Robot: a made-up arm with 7 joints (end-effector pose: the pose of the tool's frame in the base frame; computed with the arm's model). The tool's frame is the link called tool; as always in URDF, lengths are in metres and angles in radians.
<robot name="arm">
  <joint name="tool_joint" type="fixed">
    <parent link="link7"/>
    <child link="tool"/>
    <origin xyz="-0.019 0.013 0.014" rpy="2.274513 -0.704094 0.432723"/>
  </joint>
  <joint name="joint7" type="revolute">
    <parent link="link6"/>
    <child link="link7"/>
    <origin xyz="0.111 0.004 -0.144" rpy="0 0 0"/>
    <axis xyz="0 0.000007 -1"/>
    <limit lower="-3.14" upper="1.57" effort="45" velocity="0.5"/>
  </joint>
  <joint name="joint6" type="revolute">
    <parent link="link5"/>
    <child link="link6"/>
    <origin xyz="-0.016 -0.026 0.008" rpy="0 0 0"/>
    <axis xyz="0 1 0.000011"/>
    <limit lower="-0.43" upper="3.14" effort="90" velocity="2.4"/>
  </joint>
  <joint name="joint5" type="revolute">
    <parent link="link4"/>
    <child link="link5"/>
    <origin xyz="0.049 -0.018 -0.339" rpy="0 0 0"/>
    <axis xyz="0 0.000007 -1"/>
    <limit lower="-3.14" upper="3.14" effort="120" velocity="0.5"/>
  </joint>
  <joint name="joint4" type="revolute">
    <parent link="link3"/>
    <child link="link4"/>
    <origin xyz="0.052 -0.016 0.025" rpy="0 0 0"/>
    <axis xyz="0 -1 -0.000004"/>
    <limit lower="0.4" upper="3.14" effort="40" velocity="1.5"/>
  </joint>
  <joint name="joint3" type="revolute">
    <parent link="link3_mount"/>
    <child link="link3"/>
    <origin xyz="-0.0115 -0.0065 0.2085" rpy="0 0 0"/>
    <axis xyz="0 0 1"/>
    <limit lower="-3.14" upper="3.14" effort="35" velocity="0.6"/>
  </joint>
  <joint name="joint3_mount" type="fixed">
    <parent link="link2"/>
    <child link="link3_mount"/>
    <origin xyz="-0.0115 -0.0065 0.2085" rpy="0 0 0"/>
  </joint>
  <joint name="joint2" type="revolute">
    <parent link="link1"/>
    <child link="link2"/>
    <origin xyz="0.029 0.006 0.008" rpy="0 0 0"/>
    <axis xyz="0 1 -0.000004"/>
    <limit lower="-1.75" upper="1.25" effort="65" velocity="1.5"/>
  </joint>
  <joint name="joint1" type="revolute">
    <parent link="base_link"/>
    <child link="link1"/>
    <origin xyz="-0.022 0.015 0.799" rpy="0 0 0"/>
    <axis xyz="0 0 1"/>
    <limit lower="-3.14" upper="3.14" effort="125" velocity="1.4"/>
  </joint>
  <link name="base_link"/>
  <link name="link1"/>
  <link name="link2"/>
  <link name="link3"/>
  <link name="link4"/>
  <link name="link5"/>
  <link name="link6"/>
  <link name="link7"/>
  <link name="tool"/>
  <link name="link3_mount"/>
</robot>
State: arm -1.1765 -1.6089 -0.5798 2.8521 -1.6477 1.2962 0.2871
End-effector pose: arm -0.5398 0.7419 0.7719 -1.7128 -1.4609 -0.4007
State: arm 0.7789 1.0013 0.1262 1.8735 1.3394 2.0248 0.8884
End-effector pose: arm 0.3433 0.6354 0.8059 2.5613 0.5277 -1.2959
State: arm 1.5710 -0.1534 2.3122 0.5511 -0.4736 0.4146 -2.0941
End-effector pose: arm -0.3457 -0.2093 0.8410 2.5821 0.2831 0.8513
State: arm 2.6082 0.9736 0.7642 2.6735 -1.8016 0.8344 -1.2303
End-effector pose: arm -0.8155 0.4043 1.1887 1.8999 -0.7711 -1.4929
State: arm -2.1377 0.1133 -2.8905 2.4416 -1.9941 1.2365 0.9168
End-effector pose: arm 0.1272 0.1656 1.7047 0.1021 -1.0203 2.2653
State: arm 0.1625 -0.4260 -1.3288 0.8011 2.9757 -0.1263 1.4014
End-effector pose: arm 0.0297 -0.3142 0.8835 1.3283 0.8237 1.3990
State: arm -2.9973 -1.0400 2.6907 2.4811 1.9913 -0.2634 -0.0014
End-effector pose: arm 0.7799 -0.1183 0.9829 0.8380 -2.5352 1.3975
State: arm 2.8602 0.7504 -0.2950 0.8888 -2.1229 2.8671 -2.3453
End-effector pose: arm -0.4449 0.3966 0.9390 -0.3836 1.0407 -0.7302
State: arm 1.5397 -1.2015 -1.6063 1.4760 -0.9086 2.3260 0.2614
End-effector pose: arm 0.3236 -0.3760 0.7385 2.6778 0.2664 -0.0383
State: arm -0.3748 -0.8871 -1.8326 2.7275 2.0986 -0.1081 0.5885
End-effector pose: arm -0.8014 0.1041 1.1908 1.7056 0.6620 -1.3202
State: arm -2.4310 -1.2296 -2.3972 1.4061 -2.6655 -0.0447 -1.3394
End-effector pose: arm 0.0612 0.5804 0.5822 2.0998 -1.0185 -0.5248
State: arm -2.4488 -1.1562 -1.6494 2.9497 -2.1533 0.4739 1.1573
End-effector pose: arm 0.5535 0.6487 1.1452 -1.4162 0.8322 -2.4823
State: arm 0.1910 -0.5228 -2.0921 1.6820 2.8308 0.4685 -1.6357
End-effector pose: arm -0.4045 -0.5423 1.1124 -1.1727 -1.8560 1.1806
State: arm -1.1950 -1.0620 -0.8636 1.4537 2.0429 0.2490 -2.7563
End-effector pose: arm -0.5130 -0.0054 1.2149 -0.5918 -0.2923 0.6701
